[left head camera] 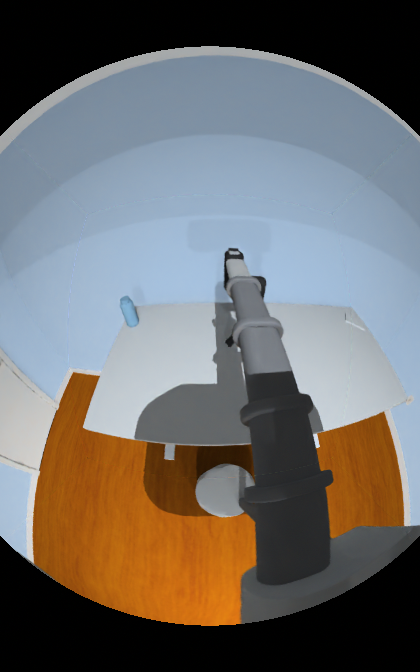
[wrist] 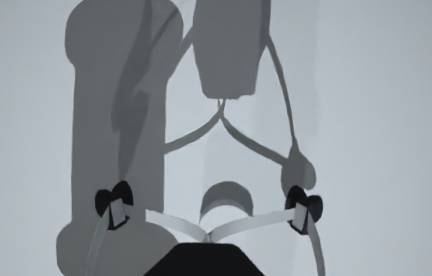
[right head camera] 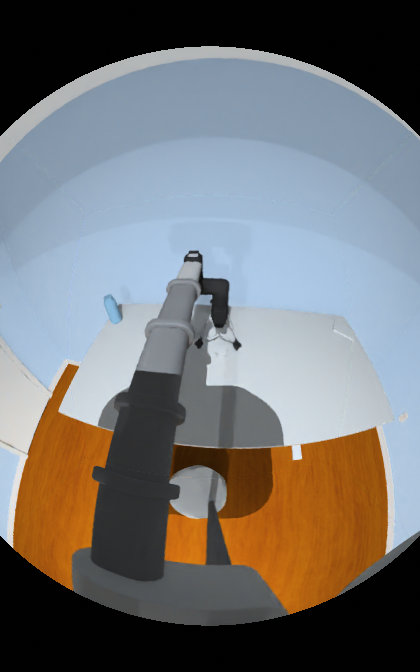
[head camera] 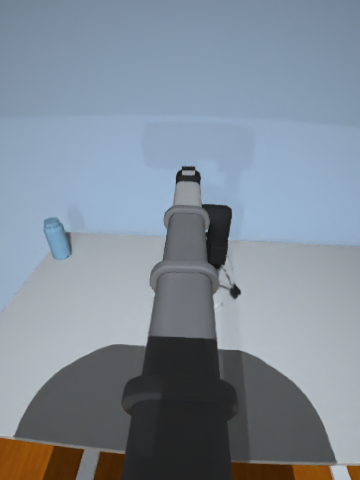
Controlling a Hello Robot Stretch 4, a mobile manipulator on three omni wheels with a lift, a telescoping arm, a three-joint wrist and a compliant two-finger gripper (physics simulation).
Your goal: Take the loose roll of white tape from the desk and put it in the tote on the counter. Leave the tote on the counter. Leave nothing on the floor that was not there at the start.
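The roll of white tape is pale against the white desk. In the wrist view it lies low in the middle, between the open fingers, with a dark crescent of shadow at its upper edge. The finger strips and the black gripper body cover part of it. My gripper is open and empty, pointing down above the desk, its fingertips on either side of the roll. In the head camera view, the arm hides one finger. The tote and the counter do not show.
A blue bottle stands at the desk's back left corner. The blue wall is close behind the desk. A round white stool seat is in front of the desk, below the extended arm.
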